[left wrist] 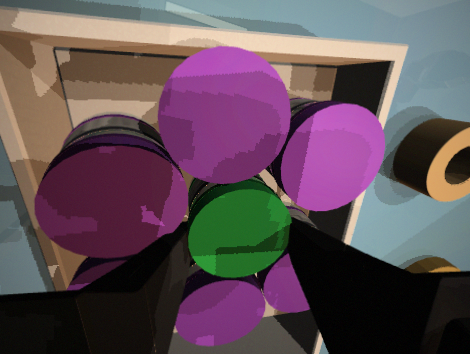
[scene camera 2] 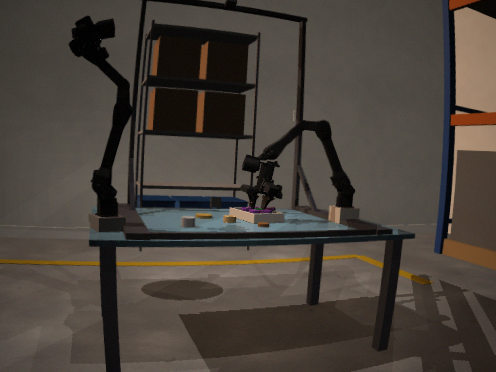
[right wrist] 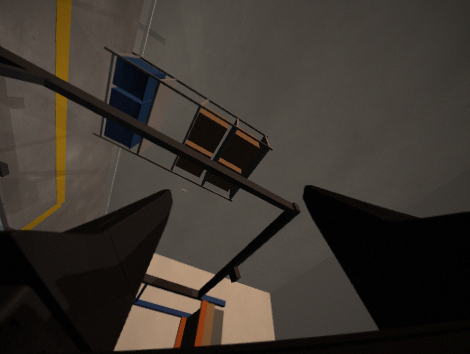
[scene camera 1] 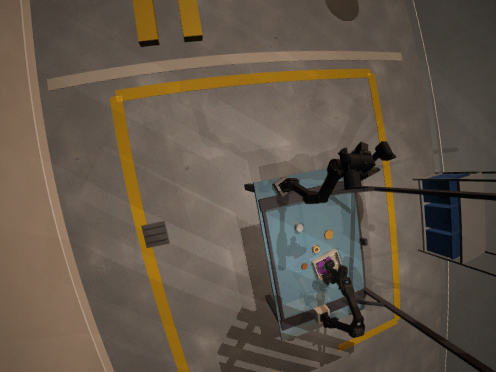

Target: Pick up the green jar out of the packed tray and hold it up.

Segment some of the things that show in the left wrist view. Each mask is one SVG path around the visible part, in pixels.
My left gripper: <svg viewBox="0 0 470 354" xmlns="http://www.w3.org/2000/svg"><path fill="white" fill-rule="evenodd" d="M187 221L181 222L173 233L164 234L120 266L79 290L0 295L0 354L168 354L190 266L191 254L188 247ZM291 217L292 223L290 224L287 245L288 253L329 354L470 354L470 271L414 274L366 254Z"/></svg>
A green jar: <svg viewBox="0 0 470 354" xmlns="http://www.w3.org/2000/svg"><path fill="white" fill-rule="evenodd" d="M260 174L245 181L232 184L209 183L192 177L188 191L188 247L193 260L206 272L225 278L249 276L270 266L286 249L289 240L290 224L292 223L291 215L280 197L264 182Z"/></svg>
